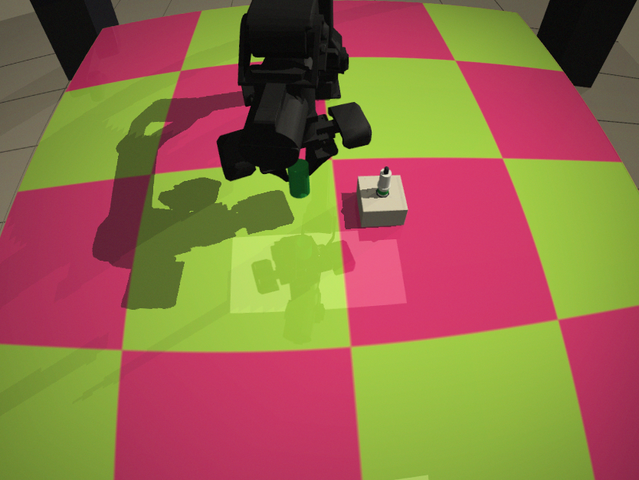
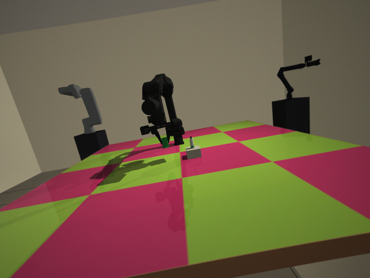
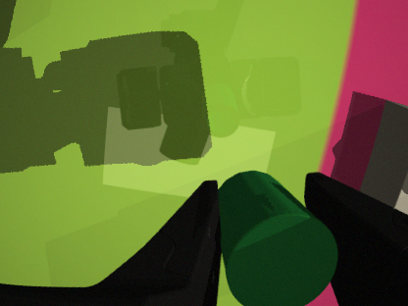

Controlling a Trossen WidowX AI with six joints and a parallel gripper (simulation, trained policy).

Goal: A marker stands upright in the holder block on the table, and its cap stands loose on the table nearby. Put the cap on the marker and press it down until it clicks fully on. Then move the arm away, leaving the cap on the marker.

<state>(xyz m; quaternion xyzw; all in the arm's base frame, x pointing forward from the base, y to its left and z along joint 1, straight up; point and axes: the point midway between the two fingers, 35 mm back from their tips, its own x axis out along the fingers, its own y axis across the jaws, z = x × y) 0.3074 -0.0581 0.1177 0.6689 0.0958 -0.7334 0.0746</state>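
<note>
My gripper tip is now 12 cm to the right of the holder block and 6 cm above it. From my gripper tip the other things lie so: green cap (1 cm ahead, 1 cm above).
</note>
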